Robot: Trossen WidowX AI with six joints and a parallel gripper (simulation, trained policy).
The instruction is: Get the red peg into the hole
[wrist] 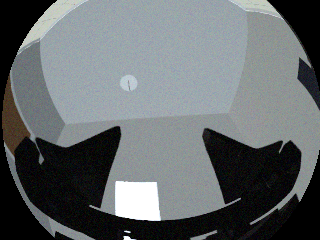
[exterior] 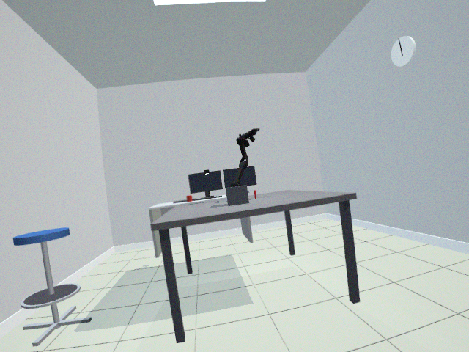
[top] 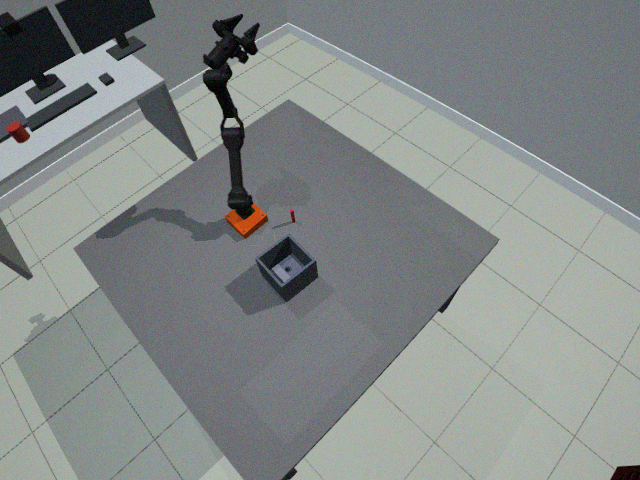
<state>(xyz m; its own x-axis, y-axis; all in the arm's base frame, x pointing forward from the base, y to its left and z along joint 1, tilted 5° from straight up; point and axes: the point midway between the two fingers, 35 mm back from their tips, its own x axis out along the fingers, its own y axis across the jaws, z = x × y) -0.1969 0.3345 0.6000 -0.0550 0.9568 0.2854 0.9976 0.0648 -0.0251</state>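
Right now the red peg is 65 cm below my gripper tip, 33 cm ahead of it and 20 cm to the right of it. Round my gripper tip: pale plate: 64 cm below, 51 cm ahead, 39 cm to the right.
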